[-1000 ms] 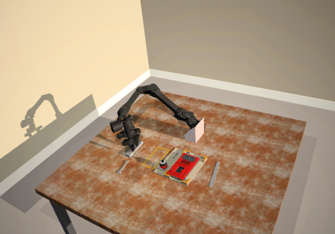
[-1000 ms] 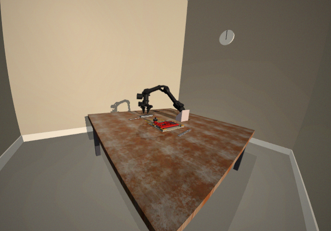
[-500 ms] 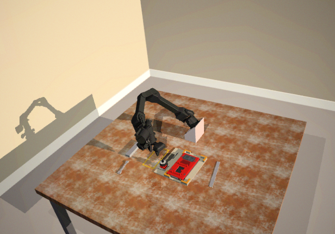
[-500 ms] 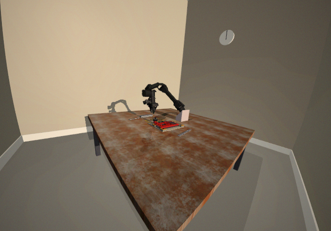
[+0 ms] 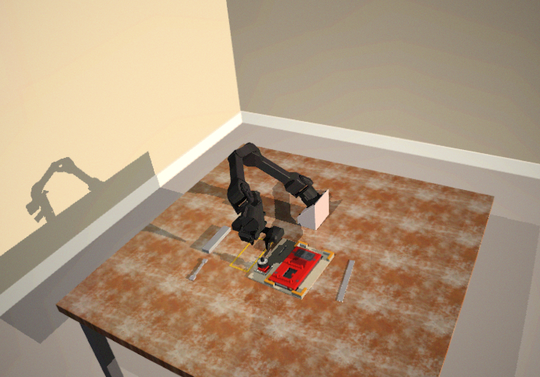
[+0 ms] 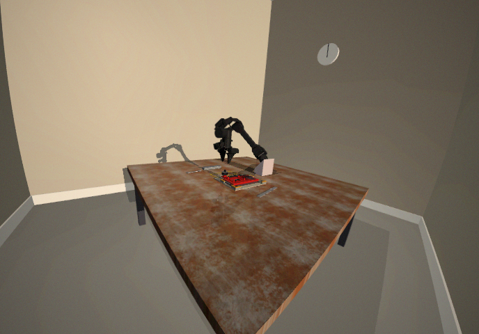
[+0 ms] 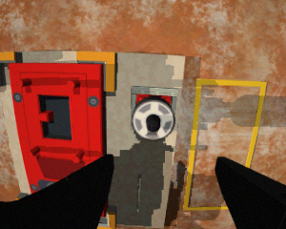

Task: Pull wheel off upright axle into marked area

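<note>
Right now my gripper tip is 70 mm above the dark wheel and 10 mm to the right of it. Round my gripper tip: long grey strip (290 mm to the left, 110 mm below, 110 mm behind).
</note>
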